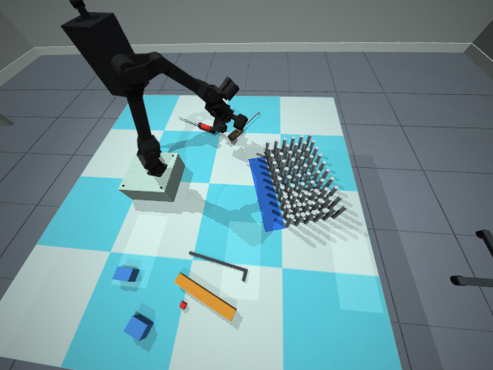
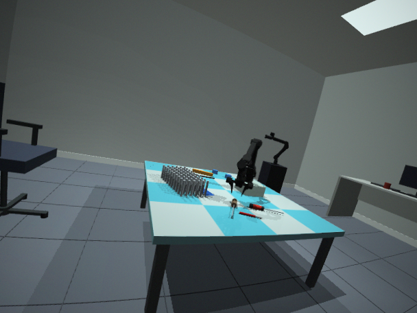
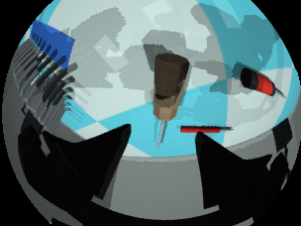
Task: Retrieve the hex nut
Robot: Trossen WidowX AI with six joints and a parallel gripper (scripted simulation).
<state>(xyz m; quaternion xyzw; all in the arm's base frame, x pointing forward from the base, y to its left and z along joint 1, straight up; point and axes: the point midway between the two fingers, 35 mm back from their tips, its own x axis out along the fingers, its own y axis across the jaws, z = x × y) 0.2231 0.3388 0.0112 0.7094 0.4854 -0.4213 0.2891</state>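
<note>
The wooden-handled tool lies 4 cm ahead of my gripper tip, 9 cm to the left of it and 6 cm below it. From my gripper tip the other things lie so: blue taped strip: 22 cm ahead, 29 cm to the right, 8 cm below; then orange flat bar: 12 cm ahead, 72 cm to the right, 6 cm below; then small red screwdriver: 10 cm behind, 14 cm to the left, 7 cm below.
</note>
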